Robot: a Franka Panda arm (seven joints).
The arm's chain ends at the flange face. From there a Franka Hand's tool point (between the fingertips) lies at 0.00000 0.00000 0.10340 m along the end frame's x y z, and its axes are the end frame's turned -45 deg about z.
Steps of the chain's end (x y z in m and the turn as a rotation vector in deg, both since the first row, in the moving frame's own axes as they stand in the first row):
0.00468 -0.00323 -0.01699 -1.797 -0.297 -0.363
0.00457 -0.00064 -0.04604 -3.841 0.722 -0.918
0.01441 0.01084 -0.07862 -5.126 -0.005 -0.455
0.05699 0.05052 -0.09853 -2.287 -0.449 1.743
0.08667 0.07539 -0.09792 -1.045 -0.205 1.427
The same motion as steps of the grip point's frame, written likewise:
0.00293 0.00295 -0.01704 -1.061 -1.481 -0.363
-0.00025 0.00863 -0.04628 -3.227 -2.205 -0.918
-0.00399 0.02441 -0.07903 -3.621 -3.628 -0.455
0.00105 0.07831 -0.09862 -1.300 -1.935 1.743
0.00637 0.11565 -0.09794 -0.594 -0.884 1.427

